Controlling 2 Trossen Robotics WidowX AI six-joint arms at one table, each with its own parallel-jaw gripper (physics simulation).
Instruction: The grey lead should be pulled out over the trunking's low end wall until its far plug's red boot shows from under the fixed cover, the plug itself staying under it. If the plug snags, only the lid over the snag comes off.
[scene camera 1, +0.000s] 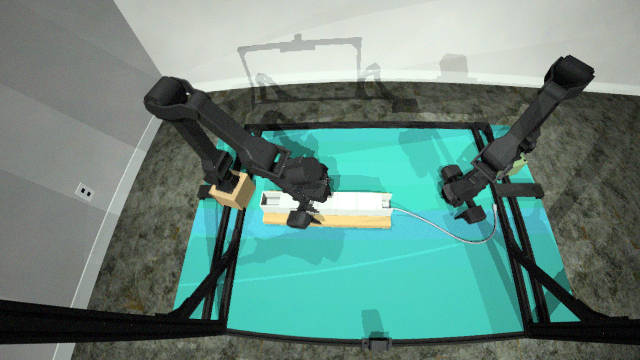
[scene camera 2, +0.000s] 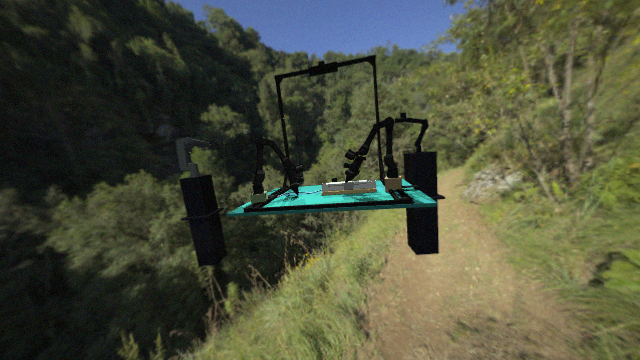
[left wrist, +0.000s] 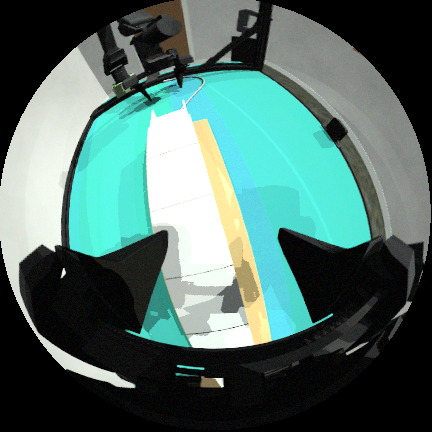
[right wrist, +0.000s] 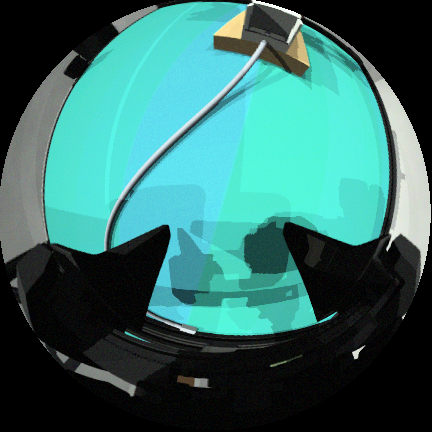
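Seen in the pictures: left gripper, fingertip midpoint: (scene camera 1: 325, 209) (scene camera 2: 347, 181) (left wrist: 224, 235); right gripper, fingertip midpoint: (scene camera 1: 449, 206) (scene camera 2: 298, 194) (left wrist: 165, 93) (right wrist: 228, 229); left arm's base at its link origin: (scene camera 1: 227, 183) (scene camera 2: 393, 177); right arm's base at its link origin: (scene camera 2: 258, 193) (left wrist: 122, 79).
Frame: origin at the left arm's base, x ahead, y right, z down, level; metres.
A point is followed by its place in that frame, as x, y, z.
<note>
The white trunking (scene camera 1: 360, 201) (scene camera 2: 350, 186) {0.289, -0.055, 0.048} (left wrist: 182, 185) lies lengthwise on a tan base (scene camera 1: 350, 222) {0.397, -0.006, 0.070} (right wrist: 235, 42) {0.511, -0.052, 0.078}, its white lids divided by thin seams. The grey lead (scene camera 1: 435, 225) {0.655, -0.069, 0.088} (right wrist: 175, 137) {0.651, -0.072, 0.089} leaves its right end in scene camera 1 and curves across the table. My left gripper (scene camera 1: 320, 205) {0.322, -0.008, 0.021} (left wrist: 224, 235) {0.322, -0.008, 0.021} is open and empty above the trunking, one finger towards each side. My right gripper (scene camera 1: 450, 197) {0.692, -0.143, 0.082} (right wrist: 228, 229) {0.692, -0.143, 0.082} is open and empty beside the lead's curve; the lead passes behind its left-hand finger in the right wrist view. The far plug and red boot do not show.
The trunking's left end (scene camera 1: 271, 200) {0.135, -0.009, 0.067} is uncovered in scene camera 1. A black frame (scene camera 1: 370, 125) {0.375, -0.407, 0.078} borders the teal table. The left arm stands on a tan block (scene camera 1: 242, 192) {0.050, 0.007, 0.025}. A small black block (scene camera 1: 377, 343) {0.550, 0.298, 0.039} sits at the front rail.
</note>
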